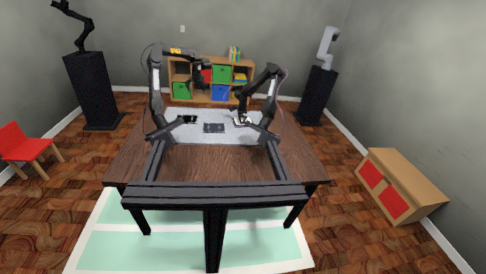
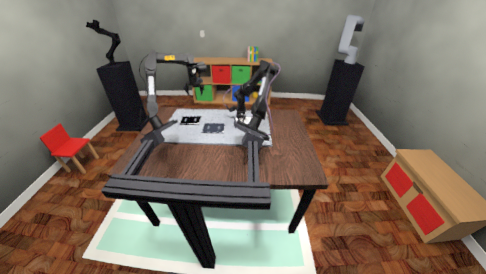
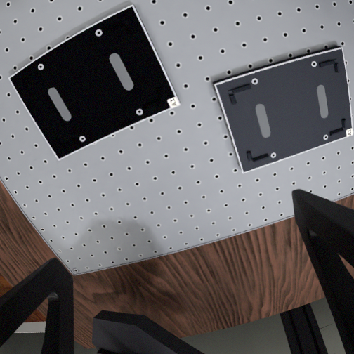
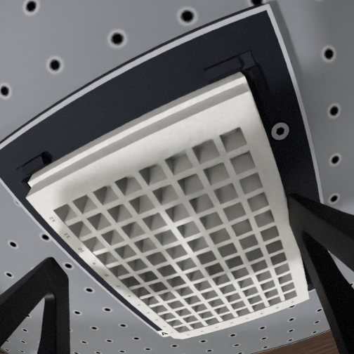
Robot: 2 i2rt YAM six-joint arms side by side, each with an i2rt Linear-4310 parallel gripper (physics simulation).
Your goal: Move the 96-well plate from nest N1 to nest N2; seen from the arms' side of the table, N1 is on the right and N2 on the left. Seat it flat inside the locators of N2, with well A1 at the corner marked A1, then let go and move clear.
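Pixels of known places: left gripper, between the fingertips: (image 1: 196, 93) (image 2: 195, 95); right gripper, between the fingertips: (image 1: 241, 120) (image 2: 241, 120); left arm's base, origin of its link: (image 1: 163, 127) (image 2: 159, 128); right arm's base, origin of its link: (image 2: 251, 129).
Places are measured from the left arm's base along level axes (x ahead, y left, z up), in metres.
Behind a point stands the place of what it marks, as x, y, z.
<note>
The white 96-well plate (image 4: 175, 215) (image 1: 245, 120) {0.288, -0.559, -0.141} lies in the right-hand nest (image 4: 150, 90), between corner locators, its row A end near the A1 mark. My right gripper (image 4: 166, 242) (image 1: 240, 116) {0.283, -0.521, -0.140} (image 2: 236, 114) {0.283, -0.521, -0.140} is open and empty over it; one finger appears close beside the plate's long side, the other farther off. Their height gap is unclear. A dark grey nest (image 3: 290, 120) (image 1: 214, 128) {0.205, -0.307, -0.155} (image 2: 213, 128) {0.209, -0.304, -0.155} with corner locators and an A1 label lies mid-board, empty. A black nest (image 3: 90, 75) (image 1: 187, 119) {0.332, -0.113, -0.155} (image 2: 190, 120) {0.333, -0.109, -0.155} lies farther left, empty, no locators discernible. My left gripper (image 3: 169, 242) (image 1: 195, 84) {0.307, -0.182, 0.071} (image 2: 194, 90) {0.307, -0.182, 0.071} is open and empty, high above the board.
The nests stand on a grey perforated board (image 1: 185, 138) {0.113, -0.105, -0.167} (image 3: 195, 190) on the brown wooden table (image 1: 215, 165) {-0.134, -0.280, -0.180}. A black frame (image 1: 215, 192) {-0.478, -0.233, 0.051} carries both arms along the table's near side. Shelves (image 1: 212, 59) with coloured bins stand behind the table.
</note>
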